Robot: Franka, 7 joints.
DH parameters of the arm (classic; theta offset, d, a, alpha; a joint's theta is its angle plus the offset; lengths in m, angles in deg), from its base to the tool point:
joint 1: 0 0.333 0 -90
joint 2: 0 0 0 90
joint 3: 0 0.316 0.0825 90
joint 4: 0 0 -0.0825 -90
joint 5: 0 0.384 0 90
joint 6: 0 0 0.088 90
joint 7: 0 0.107 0 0
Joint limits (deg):
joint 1: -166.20..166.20
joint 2: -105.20..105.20
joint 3: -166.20..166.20
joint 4: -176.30..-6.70
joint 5: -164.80..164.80
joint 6: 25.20..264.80
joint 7: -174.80..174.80
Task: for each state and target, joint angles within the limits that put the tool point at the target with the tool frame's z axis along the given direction. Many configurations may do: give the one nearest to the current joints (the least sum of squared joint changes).
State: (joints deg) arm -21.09 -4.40 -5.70 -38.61 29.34 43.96 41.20
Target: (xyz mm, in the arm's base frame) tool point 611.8 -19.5 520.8 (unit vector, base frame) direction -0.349 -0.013 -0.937
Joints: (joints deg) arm -2.73 18.11 1.47 -77.58 -1.69 75.28 41.20
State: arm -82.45 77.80 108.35 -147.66 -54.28 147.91 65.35
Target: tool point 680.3 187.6 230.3 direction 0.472 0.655 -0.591
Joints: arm -41.77 88.59 75.34 -92.75 -81.59 158.27 65.35
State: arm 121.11 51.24 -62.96 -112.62 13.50 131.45 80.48
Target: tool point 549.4 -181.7 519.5 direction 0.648 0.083 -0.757
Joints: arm 86.18 10.70 -106.98 -117.04 47.86 143.60 80.48
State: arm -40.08 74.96 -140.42 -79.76 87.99 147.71 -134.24
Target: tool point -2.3 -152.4 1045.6 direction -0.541 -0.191 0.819
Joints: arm -40.66 60.48 -162.54 -84.05 103.88 167.00 -134.24
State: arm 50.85 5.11 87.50 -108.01 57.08 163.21 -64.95
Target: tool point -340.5 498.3 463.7 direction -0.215 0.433 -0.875
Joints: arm 22.03 -25.42 96.24 -115.21 36.55 143.50 -64.95
